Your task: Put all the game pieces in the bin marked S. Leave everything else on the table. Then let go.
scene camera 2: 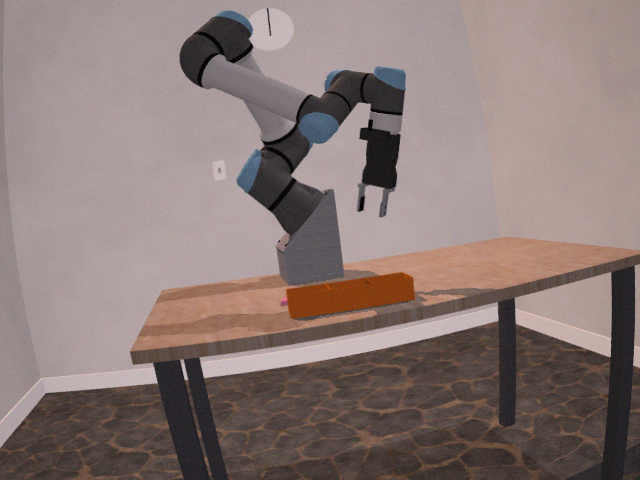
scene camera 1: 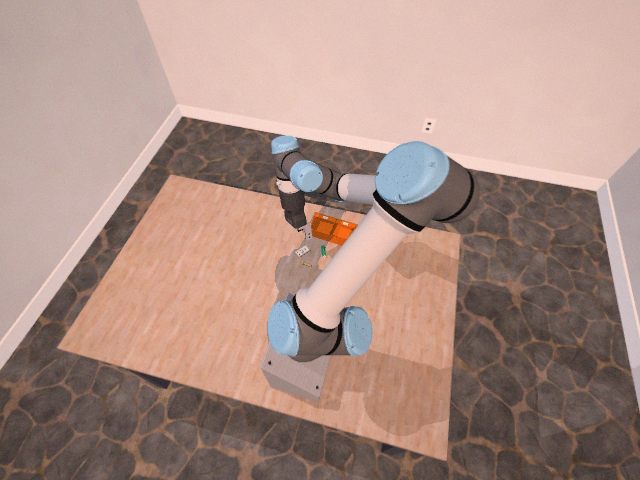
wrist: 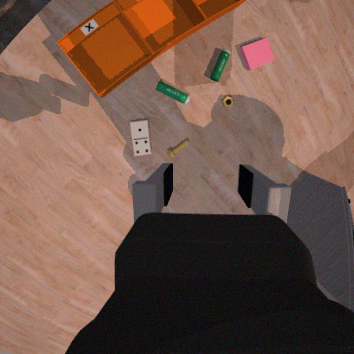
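Seen in the pictures: gripper, fingertip midpoint: [scene camera 2: 371, 213] [scene camera 1: 304, 234] [wrist: 205, 177]; arm's base at its link origin: [scene camera 2: 306, 214].
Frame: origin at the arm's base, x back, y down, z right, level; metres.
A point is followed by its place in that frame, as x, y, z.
A white domino [scene camera 1: 302, 251] @(-0.370, 0.174, -0.082) [wrist: 140, 138] @(-0.372, 0.174, -0.083) with black dots lies flat on the table, ahead and left of the fingers in the wrist view. The orange three-part bin row [scene camera 2: 351, 297] @(-0.511, 0.156, 0.068) stands at the table's edge. Its middle compartment [scene camera 1: 343, 233] @(-0.479, 0.174, 0.060) [wrist: 152, 17] @(-0.477, 0.174, 0.055), bin S, sits beside the one marked X [wrist: 107, 54] @(-0.485, 0.174, -0.026); its letter is outside the wrist view and too small to read in scene view 1. I see no game piece in the part that shows. My gripper [scene camera 1: 305, 231] @(-0.339, 0.007, -0.062) [scene camera 2: 372, 210] @(-0.339, 0.007, -0.062) [wrist: 205, 177] @(-0.339, 0.007, -0.062) is open and empty, high above the table, pointing down.
A brass bolt [scene camera 1: 306, 264] @(-0.316, 0.173, -0.056) [wrist: 178, 148] @(-0.319, 0.171, -0.057) lies right of the domino in the wrist view. Two green batteries [wrist: 172, 92] @(-0.383, 0.167, -0.004) [wrist: 220, 65] @(-0.360, 0.167, 0.076), a brass nut [wrist: 228, 102] @(-0.310, 0.172, 0.049) and a pink block [scene camera 2: 283, 301] @(-0.341, 0.172, 0.169) [wrist: 257, 53] @(-0.331, 0.171, 0.141) lie between the bolt and the bins or further right.
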